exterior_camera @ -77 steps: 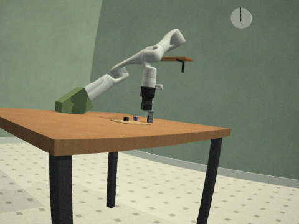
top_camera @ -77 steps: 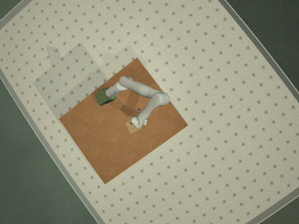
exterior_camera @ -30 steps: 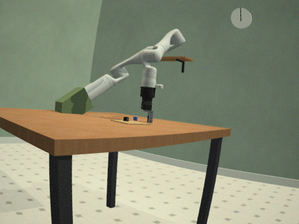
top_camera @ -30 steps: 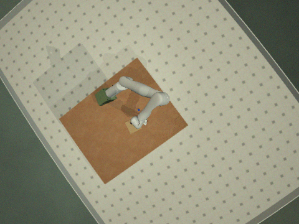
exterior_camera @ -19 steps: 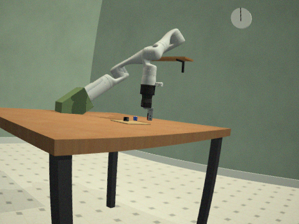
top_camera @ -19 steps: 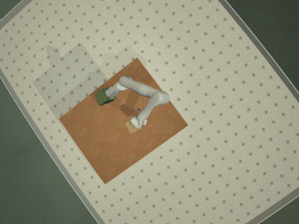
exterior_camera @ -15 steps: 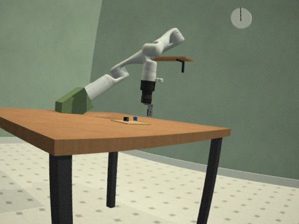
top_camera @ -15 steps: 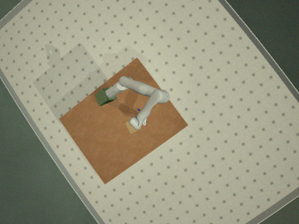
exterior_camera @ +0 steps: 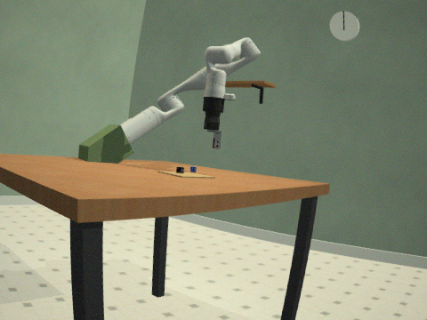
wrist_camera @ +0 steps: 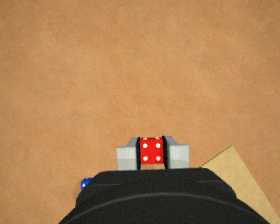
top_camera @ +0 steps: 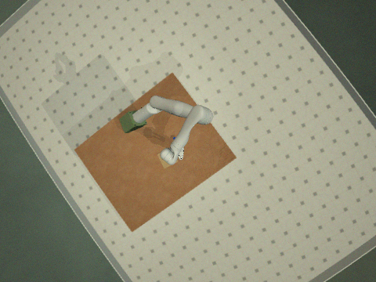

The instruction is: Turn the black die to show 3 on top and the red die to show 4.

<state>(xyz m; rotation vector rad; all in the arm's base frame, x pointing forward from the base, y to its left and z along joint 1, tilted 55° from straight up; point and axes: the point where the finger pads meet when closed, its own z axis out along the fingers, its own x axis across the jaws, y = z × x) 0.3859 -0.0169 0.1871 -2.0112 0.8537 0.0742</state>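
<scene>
Now: the tan mat 14 cm to the right of my hand and 12 cm below it. From my hand the other things lie so: blue die (11 cm below, 11 cm behind); black die (14 cm to the right, 10 cm below, 3 cm behind); red die (1 cm below).
</scene>
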